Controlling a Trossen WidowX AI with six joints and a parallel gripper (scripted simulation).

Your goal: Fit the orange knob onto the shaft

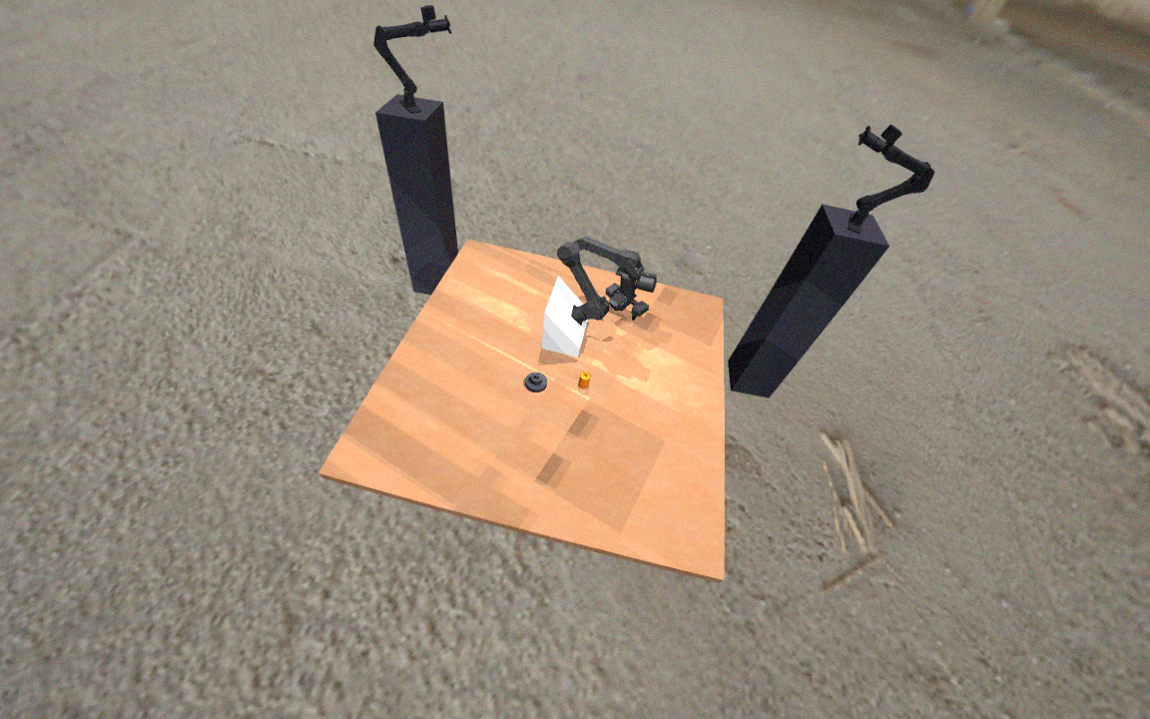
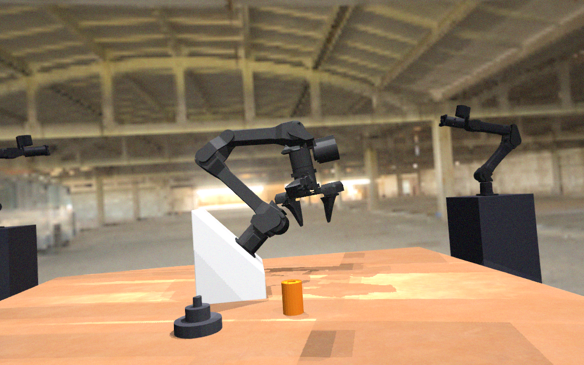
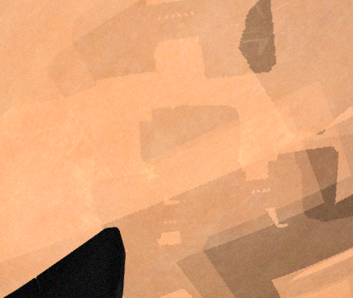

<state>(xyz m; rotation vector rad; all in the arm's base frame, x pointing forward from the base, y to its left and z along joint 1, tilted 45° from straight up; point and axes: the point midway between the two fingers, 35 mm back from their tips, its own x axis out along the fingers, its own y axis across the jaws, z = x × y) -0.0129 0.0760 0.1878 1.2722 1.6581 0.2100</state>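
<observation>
My gripper tip is now 28 cm short of the knob, 12 cm above it and 11 cm to the left of it. Also, from my gripper tip: pedestal (31 cm ahead, 29 cm to the right, 12 cm below).
</observation>
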